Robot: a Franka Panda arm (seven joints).
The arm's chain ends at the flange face. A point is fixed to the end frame.
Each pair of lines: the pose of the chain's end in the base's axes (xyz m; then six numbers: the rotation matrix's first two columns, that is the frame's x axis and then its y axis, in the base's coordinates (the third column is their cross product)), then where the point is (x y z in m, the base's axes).
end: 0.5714, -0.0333, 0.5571, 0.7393, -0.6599, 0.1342, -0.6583, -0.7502, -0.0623
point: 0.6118 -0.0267 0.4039
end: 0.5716, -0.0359, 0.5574, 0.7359, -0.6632, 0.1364, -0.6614, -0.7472, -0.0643
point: 0.6125 -0.0295 0.4043
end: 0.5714, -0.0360, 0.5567, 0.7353, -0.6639, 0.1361, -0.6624, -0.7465, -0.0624
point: 0.6121 -0.0298 0.4035
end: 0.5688, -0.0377, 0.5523, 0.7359, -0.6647, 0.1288, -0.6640, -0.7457, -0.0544
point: 0.6078 -0.0318 0.3987
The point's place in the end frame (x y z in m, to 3 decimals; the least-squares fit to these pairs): 0.005 -0.022 0.157
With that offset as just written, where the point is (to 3 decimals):
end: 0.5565, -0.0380, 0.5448, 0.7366, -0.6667, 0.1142, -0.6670, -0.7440, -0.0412
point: 0.593 -0.032 0.390
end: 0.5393, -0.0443, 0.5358, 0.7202, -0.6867, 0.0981, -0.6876, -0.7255, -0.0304
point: 0.572 -0.039 0.381
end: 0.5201, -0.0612, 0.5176, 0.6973, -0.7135, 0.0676, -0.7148, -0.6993, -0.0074
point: 0.548 -0.056 0.361
